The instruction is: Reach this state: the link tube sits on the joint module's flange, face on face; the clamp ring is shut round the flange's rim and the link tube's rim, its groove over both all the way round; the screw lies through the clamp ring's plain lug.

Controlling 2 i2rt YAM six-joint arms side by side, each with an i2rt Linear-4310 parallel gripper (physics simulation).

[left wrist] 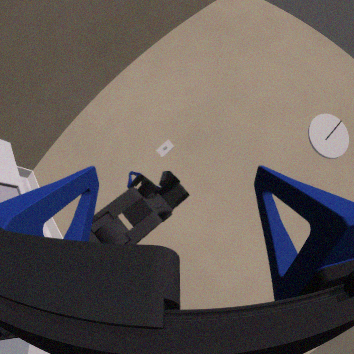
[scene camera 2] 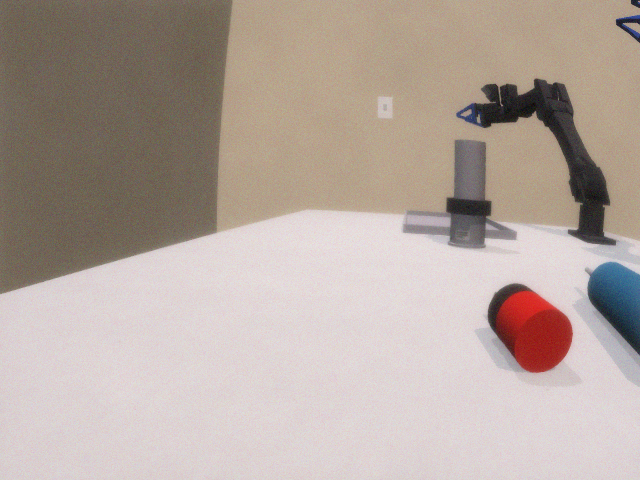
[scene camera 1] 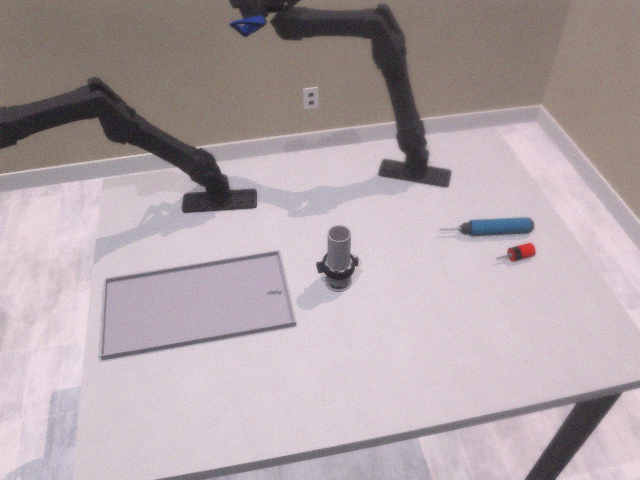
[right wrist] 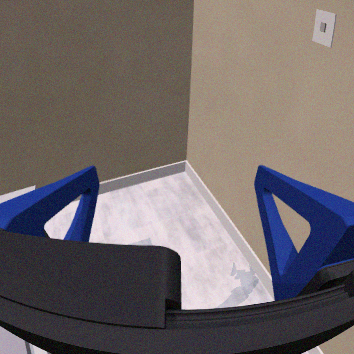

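Seen in the pictures: left gripper, between the fingertips: [left wrist: 176, 174] [scene camera 2: 623, 11] [scene camera 1: 221, 2]; right gripper, between the fingertips: [left wrist: 138, 177] [scene camera 2: 460, 117] [right wrist: 176, 174]; left arm's base, origin of its link: [scene camera 1: 414, 174]; right arm's base, origin of its link: [scene camera 2: 589, 238] [scene camera 1: 220, 202].
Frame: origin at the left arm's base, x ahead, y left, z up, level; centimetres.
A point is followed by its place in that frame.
Observation:
The grey link tube [scene camera 1: 339, 249] @[x 46.3, y -10.4, z 13.6 cm] [scene camera 2: 469, 167] @[x 43.2, y -8.7, z 11.9 cm] stands upright on the joint module [scene camera 1: 338, 283] @[x 46.7, y -10.4, z 2.8 cm] [scene camera 2: 466, 229] @[x 43.2, y -8.3, z 2.7 cm]. The black clamp ring [scene camera 1: 338, 271] [scene camera 2: 468, 206] @[x 42.8, y -7.6, z 6.1 cm] sits level around their joint, with a lug sticking out on each side in scene camera 1. The ring hides the rims; I cannot tell whether its groove covers both. A small dark thing that looks like the screw [scene camera 1: 274, 292] @[x 51.6, y -24.2, z 0.9 cm] lies in the tray, apart from the ring. My left gripper [scene camera 1: 248, 24] is open and empty, high above the table. My right gripper [right wrist: 176, 174] @[x 75.2, y -88.2, z 33.2 cm] [scene camera 2: 469, 114] @[x 75.2, y -88.2, z 33.2 cm] is open and empty, also raised.
The shallow tray [scene camera 1: 199, 341] @[x 68.5, y -35.4, z 0.7 cm] [scene camera 2: 423, 227] @[x 55.4, y -18.5, z 1.2 cm] lies left of the module in scene camera 1. A blue-handled driver [scene camera 1: 500, 226] @[x 19.1, y 24.2, z 3.5 cm] [scene camera 2: 617, 299] @[x 19.5, y 24.7, z 2.7 cm] and a short red driver [scene camera 1: 522, 251] @[x 25.9, y 29.9, z 3.1 cm] [scene camera 2: 537, 330] @[x 23.7, y 32.7, z 2.3 cm] lie at the right in scene camera 1, tips pointing left.

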